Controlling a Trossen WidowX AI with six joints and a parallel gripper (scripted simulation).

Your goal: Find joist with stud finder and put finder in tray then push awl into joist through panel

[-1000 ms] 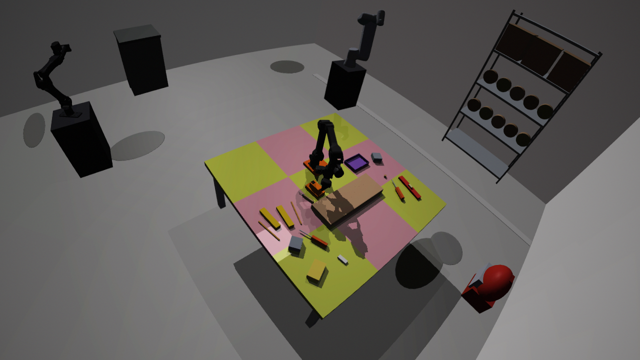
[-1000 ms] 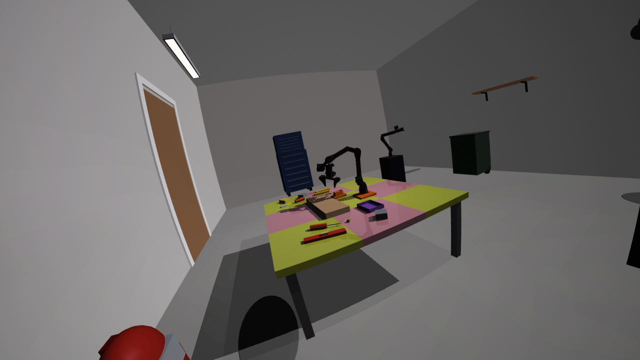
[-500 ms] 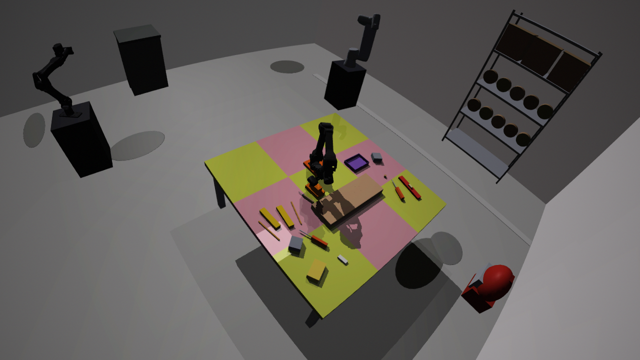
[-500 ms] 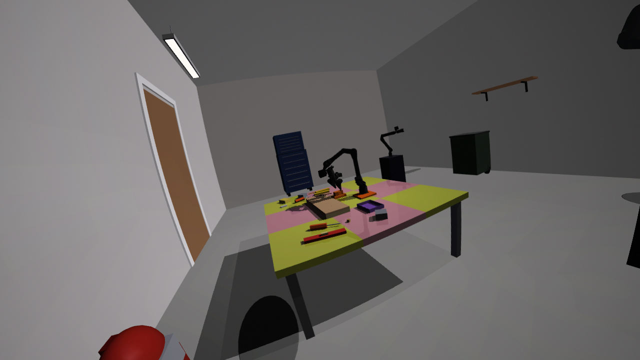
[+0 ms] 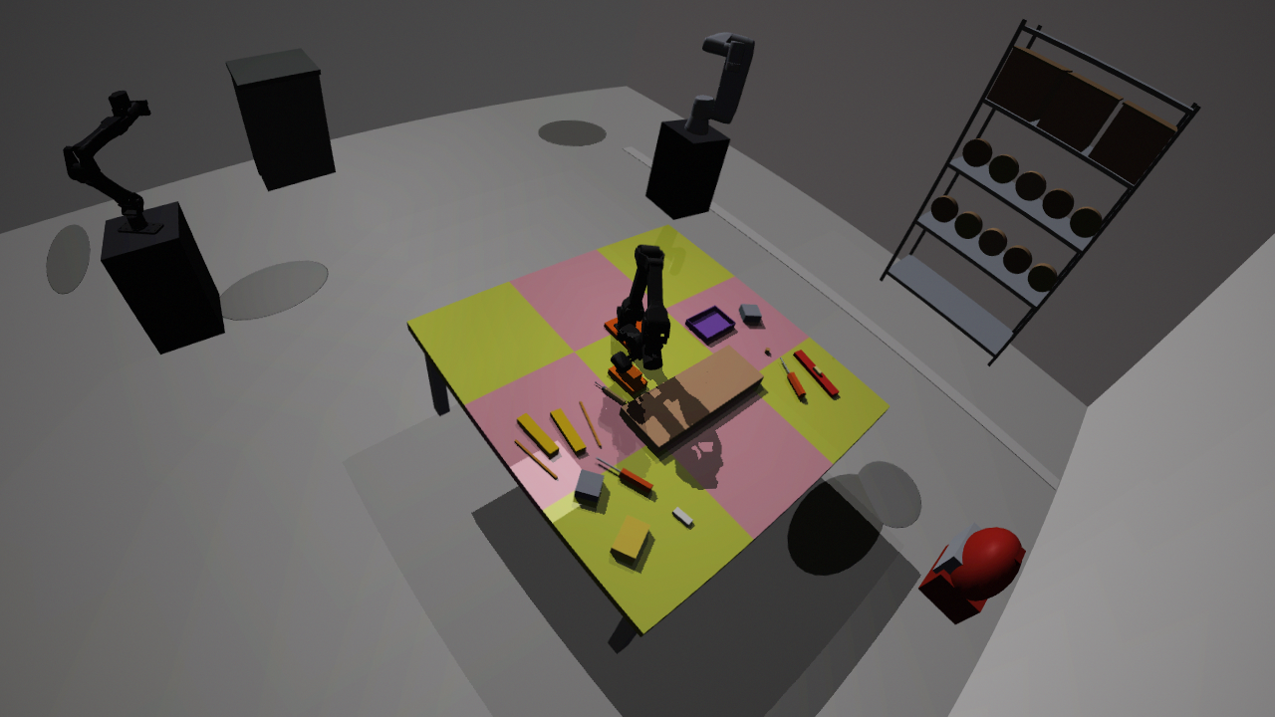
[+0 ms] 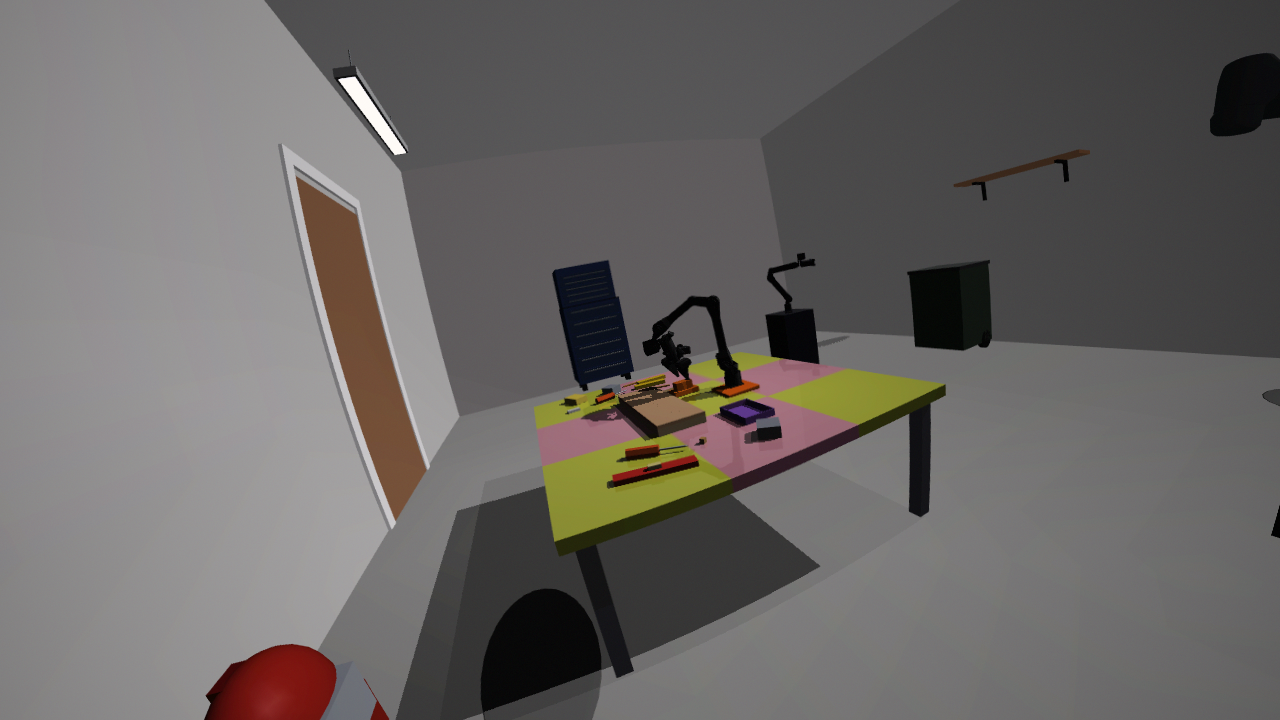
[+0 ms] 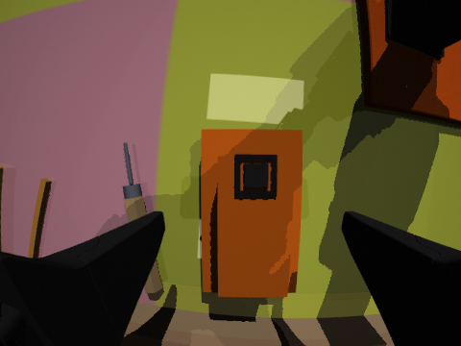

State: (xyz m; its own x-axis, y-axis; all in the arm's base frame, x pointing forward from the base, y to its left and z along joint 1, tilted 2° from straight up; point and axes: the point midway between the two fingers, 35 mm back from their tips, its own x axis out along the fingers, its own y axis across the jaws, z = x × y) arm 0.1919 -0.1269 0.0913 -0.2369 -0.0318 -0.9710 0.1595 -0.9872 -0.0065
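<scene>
The orange stud finder is 1 cm behind my gripper tip and 2 cm below it. The rest, counted from my gripper tip: awl 2 cm ahead, 9 cm to the right, 6 cm below; then white piece 51 cm ahead, 15 cm to the right, 6 cm below; then purple tray 6 cm behind, 45 cm to the left, 5 cm below.
</scene>
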